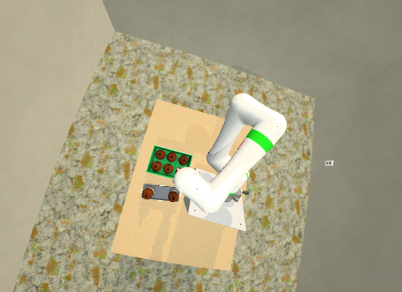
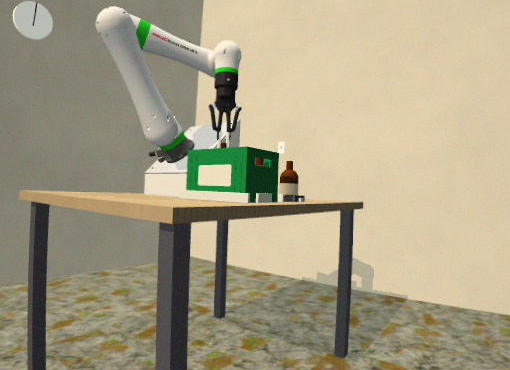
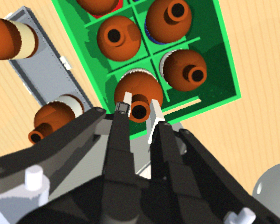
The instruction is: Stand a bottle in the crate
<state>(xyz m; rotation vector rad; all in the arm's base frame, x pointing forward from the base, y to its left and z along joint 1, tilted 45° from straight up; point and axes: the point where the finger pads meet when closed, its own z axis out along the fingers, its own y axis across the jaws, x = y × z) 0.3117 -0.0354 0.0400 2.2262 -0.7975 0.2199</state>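
Now: the brown bottle 90 mm below my hand. From my hand the other things lie so: grey tray 210 mm below, 190 mm to the left, 90 mm ahead; then green crate 140 mm below, 90 mm ahead, 40 mm to the right.
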